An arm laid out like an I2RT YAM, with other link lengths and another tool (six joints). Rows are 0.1 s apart.
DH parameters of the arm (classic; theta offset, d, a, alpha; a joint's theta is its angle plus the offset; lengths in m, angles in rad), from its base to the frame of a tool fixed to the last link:
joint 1: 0 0.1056 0.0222 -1.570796
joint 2: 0 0 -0.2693 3.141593
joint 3: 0.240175 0 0.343 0
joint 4: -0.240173 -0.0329 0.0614 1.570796
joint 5: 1.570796 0.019 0 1.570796
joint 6: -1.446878 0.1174 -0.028 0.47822
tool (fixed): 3.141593 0.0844 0 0
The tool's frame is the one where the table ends.
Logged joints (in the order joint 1, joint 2, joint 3, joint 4, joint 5, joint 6), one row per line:
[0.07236 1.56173 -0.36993 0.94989 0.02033 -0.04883]
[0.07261 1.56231 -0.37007 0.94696 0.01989 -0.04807]
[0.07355 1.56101 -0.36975 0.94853 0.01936 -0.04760]
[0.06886 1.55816 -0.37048 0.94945 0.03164 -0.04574]
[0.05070 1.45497 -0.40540 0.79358 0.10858 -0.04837]
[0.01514 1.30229 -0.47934 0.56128 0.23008 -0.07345]
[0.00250 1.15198 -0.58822 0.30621 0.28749 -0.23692]
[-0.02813 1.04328 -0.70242 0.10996 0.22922 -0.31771]
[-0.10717 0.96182 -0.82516 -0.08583 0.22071 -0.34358]
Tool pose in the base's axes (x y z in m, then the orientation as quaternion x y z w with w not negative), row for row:
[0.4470 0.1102 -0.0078 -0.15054 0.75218 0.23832 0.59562]
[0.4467 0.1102 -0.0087 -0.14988 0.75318 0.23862 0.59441]
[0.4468 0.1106 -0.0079 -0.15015 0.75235 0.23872 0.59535]
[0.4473 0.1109 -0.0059 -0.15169 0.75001 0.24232 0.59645]
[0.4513 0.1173 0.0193 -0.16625 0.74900 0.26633 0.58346]
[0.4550 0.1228 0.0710 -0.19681 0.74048 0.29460 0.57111]
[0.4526 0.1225 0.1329 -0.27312 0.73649 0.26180 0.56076]
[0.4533 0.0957 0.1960 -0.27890 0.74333 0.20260 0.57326]
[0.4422 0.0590 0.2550 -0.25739 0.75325 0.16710 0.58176]
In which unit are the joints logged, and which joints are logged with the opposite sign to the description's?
The joints are logged in radians. Opposite sign: joint 3, joint 5.
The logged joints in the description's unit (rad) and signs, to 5 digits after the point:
[0.07236 1.56173 0.36993 0.94989 -0.02033 -0.04883]
[0.07261 1.56231 0.37007 0.94696 -0.01989 -0.04807]
[0.07355 1.56101 0.36975 0.94853 -0.01936 -0.04760]
[0.06886 1.55816 0.37048 0.94945 -0.03164 -0.04574]
[0.05070 1.45497 0.40540 0.79358 -0.10858 -0.04837]
[0.01514 1.30229 0.47934 0.56128 -0.23008 -0.07345]
[0.00250 1.15198 0.58822 0.30621 -0.28749 -0.23692]
[-0.02813 1.04328 0.70242 0.10996 -0.22922 -0.31771]
[-0.10717 0.96182 0.82516 -0.08583 -0.22071 -0.34358]

